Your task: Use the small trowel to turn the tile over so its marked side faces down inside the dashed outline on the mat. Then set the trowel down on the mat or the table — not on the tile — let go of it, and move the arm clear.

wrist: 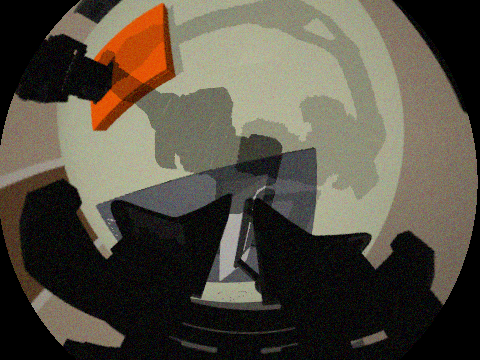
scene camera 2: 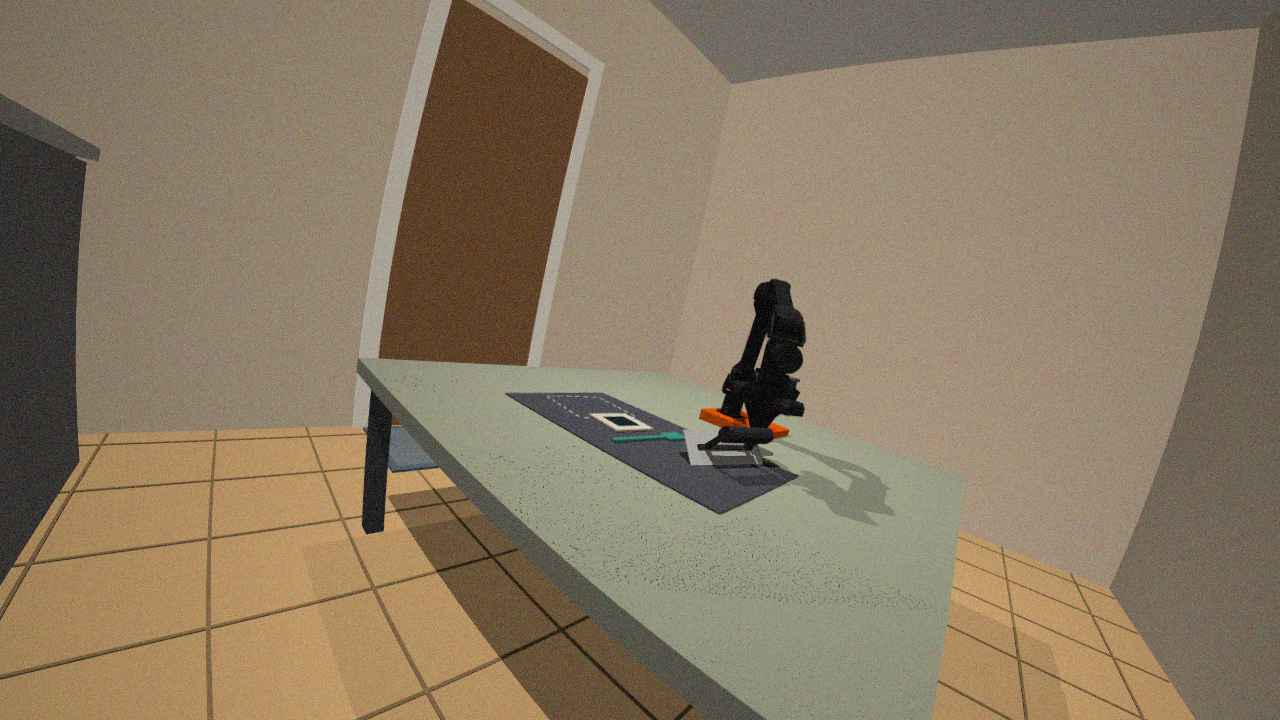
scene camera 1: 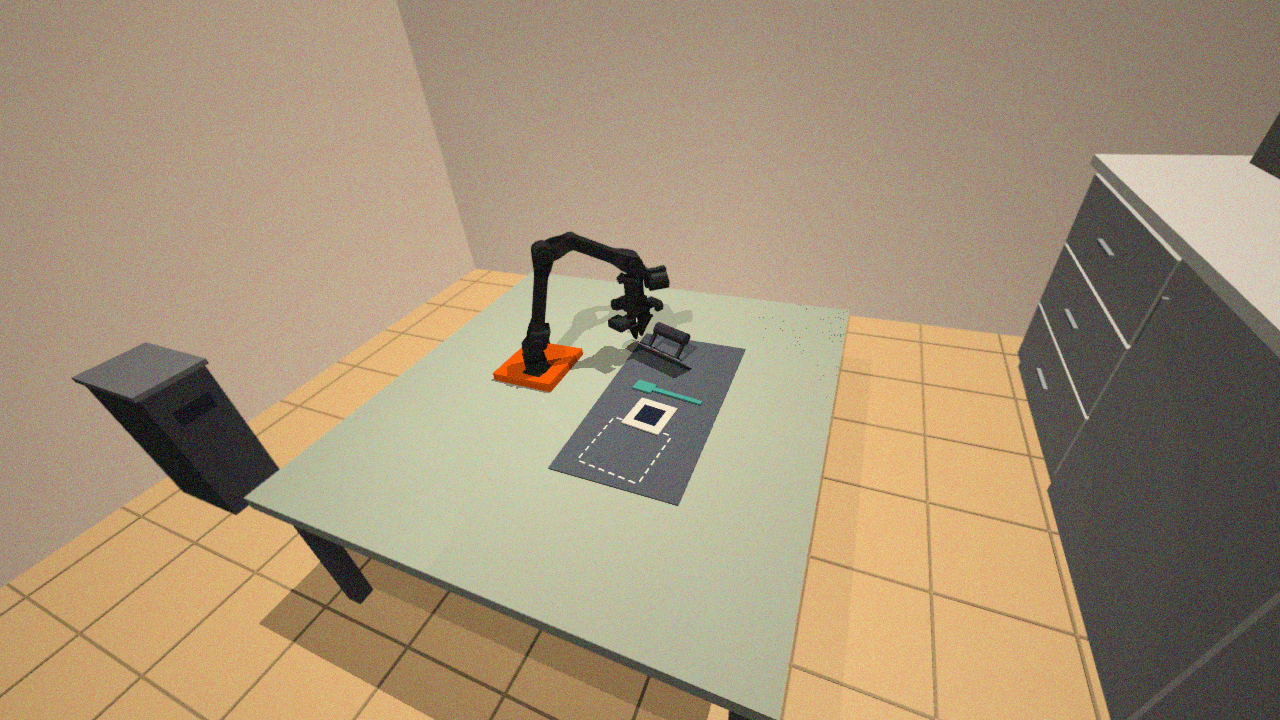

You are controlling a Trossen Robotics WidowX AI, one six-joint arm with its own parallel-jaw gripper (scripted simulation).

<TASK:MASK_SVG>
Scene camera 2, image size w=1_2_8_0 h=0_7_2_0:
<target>my gripper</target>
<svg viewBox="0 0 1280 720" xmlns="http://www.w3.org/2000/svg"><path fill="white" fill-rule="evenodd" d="M732 384L732 393L737 395L745 394L743 401L750 428L768 428L775 417L781 414L803 416L805 407L802 403L796 401L800 392L791 385L792 379L788 375L775 368L761 364L760 368L756 368L755 372L759 373L756 385L736 381Z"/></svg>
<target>tile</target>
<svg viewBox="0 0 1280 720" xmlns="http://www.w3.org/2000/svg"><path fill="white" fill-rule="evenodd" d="M589 414L590 417L615 432L653 431L653 428L627 414Z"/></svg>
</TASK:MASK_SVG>
